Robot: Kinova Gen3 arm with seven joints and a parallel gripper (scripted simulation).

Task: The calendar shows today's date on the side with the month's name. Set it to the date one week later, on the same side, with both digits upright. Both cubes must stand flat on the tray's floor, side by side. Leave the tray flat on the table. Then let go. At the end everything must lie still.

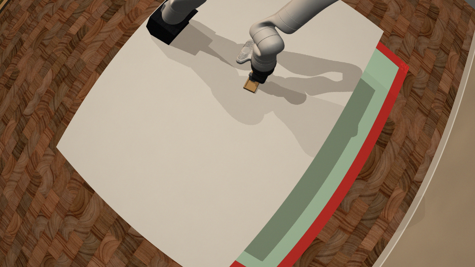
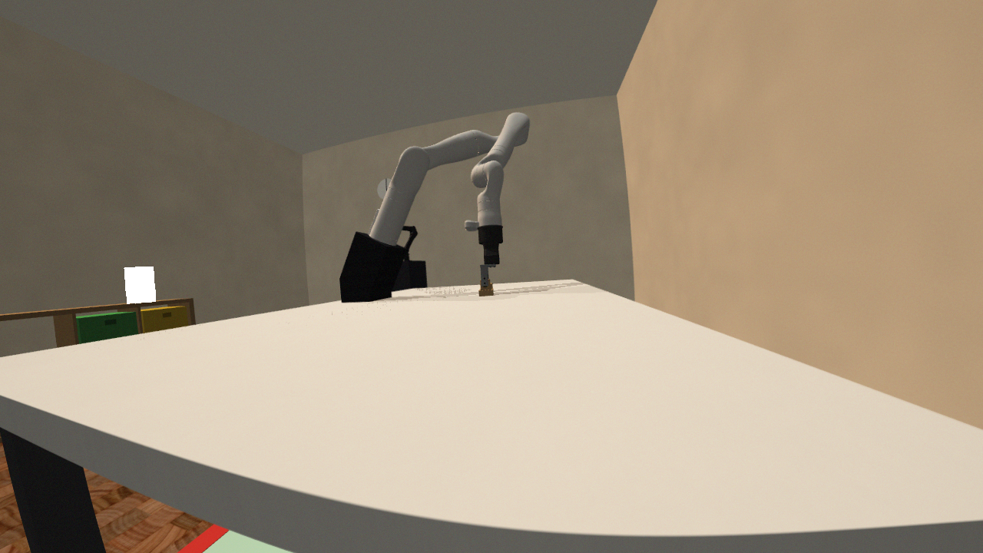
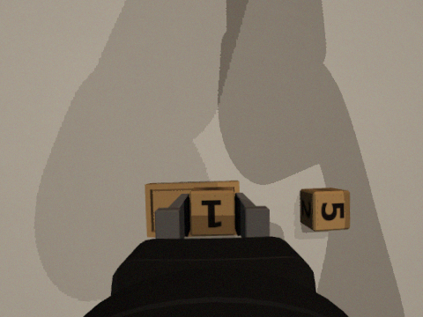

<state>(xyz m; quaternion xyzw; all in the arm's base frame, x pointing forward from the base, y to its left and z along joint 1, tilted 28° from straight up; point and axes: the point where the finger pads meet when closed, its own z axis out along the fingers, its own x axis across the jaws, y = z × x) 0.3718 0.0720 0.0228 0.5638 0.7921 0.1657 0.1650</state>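
Now: the wooden tray 10 mm ahead of my hand, 10 mm to the right of it and 40 mm below it.
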